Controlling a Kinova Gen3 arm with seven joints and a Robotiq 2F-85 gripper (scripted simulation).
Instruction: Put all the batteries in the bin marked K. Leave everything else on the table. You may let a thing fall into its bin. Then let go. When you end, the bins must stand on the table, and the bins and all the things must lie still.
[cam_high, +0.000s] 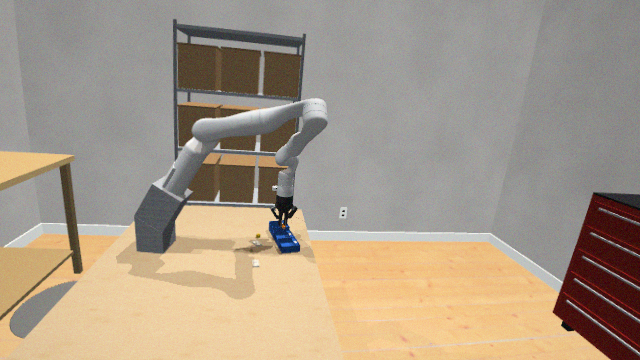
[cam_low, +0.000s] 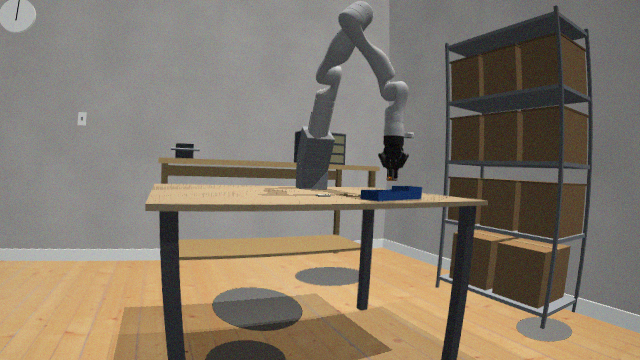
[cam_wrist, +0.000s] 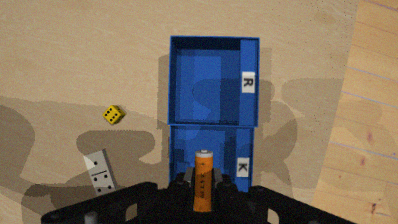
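The blue bin is 1 cm ahead of my hand and 7 cm below it. The rest, counted from my hand: orange battery (2 cm below); then round black-and-yellow thing (16 cm behind, 8 cm to the right, 8 cm below); then yellow die (10 cm behind, 5 cm to the left, 8 cm below).
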